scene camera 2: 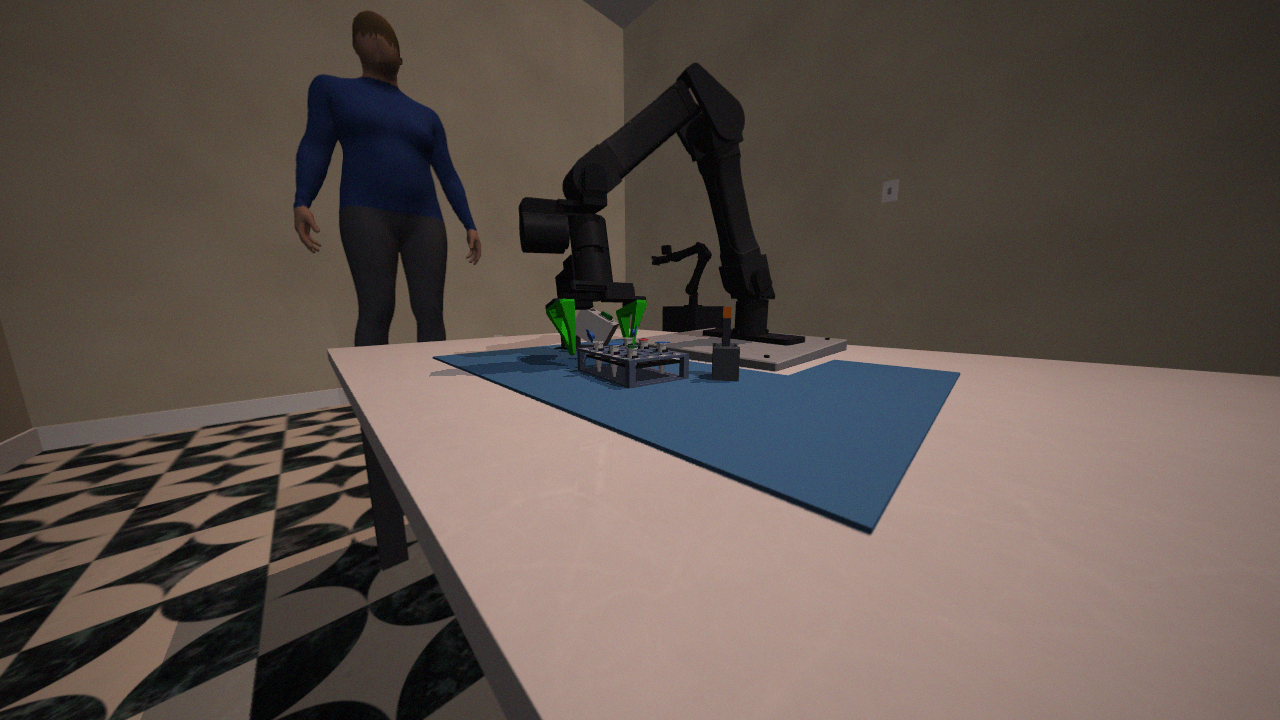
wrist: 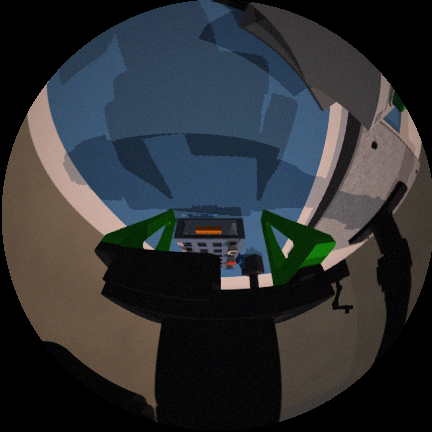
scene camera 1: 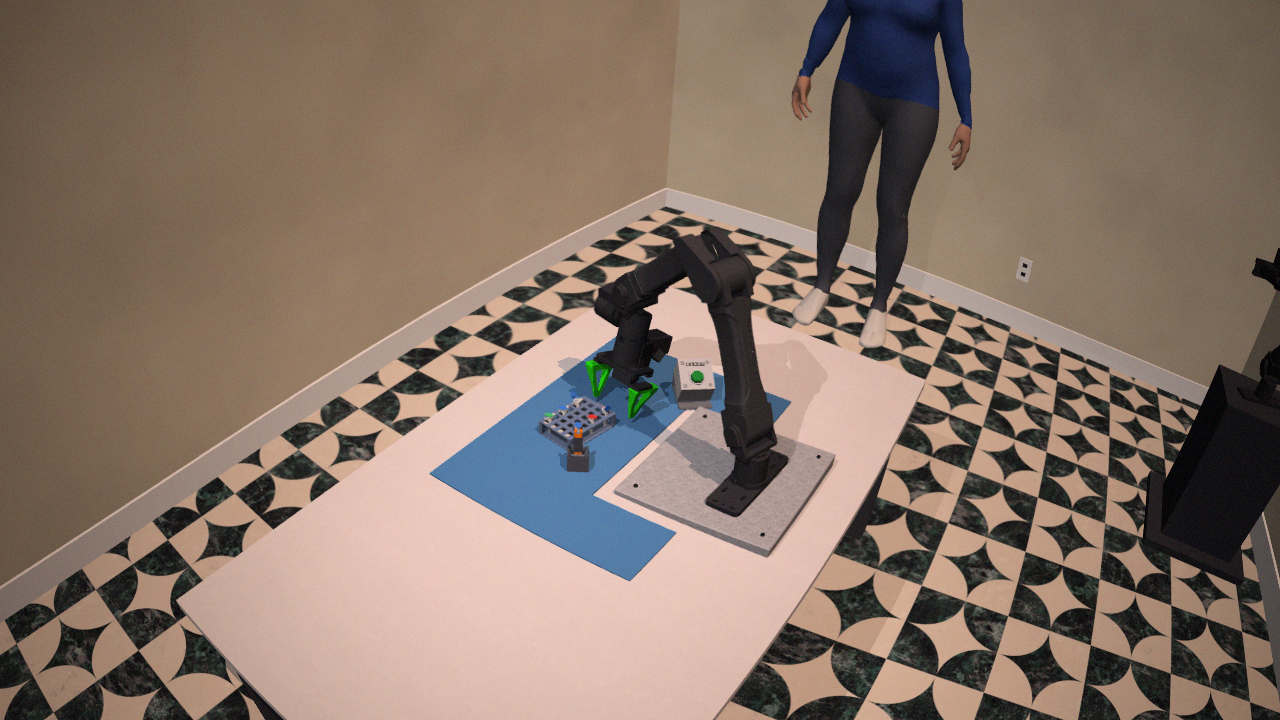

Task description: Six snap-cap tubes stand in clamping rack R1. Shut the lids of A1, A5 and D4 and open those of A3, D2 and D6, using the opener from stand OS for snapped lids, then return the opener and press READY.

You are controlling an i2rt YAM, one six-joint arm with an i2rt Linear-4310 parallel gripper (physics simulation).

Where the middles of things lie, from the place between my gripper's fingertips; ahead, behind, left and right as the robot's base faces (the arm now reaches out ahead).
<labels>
The box with green button (scene camera 1: pixel 693 384) is 160 mm to the right of my hand, 80 mm behind it and 30 mm above it. Round my hand: dark holder (scene camera 2: pixel 725 360): 180 mm to the left, 60 mm behind.
</labels>
